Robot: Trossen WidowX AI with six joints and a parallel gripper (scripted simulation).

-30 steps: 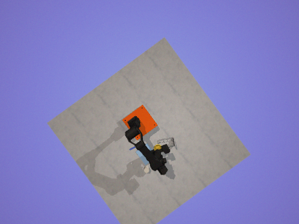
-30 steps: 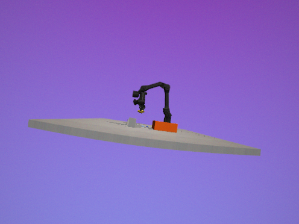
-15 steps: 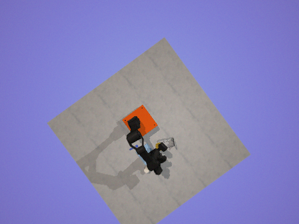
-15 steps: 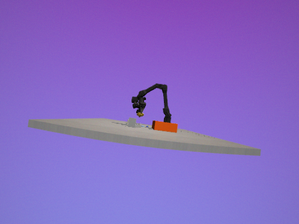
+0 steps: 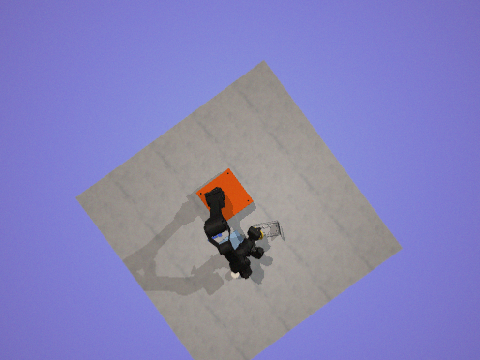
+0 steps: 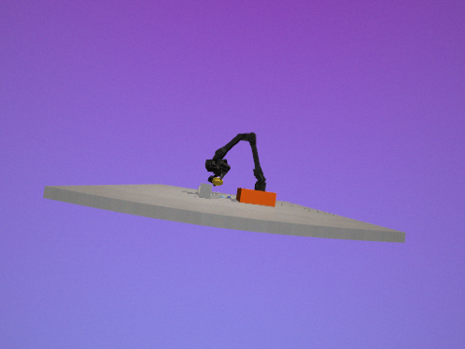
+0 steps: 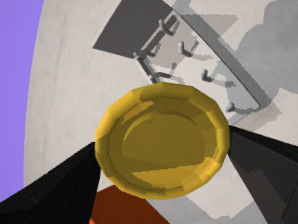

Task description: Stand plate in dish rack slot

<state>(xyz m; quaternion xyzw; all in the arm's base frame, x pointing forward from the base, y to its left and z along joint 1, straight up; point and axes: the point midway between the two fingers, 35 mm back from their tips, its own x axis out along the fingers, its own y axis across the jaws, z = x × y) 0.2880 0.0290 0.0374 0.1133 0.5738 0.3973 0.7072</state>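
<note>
Now: gripper tip 7 cm above the grey dish rack, 4 cm to the right of it and 3 cm short of it. Round my gripper tip: light blue mat: 16 cm to the right, 9 cm below, 1 cm ahead; then blue utensil: 21 cm to the right, 11 cm behind, 9 cm below; then yellow plate: 1 cm to the right, 1 cm above.
</note>
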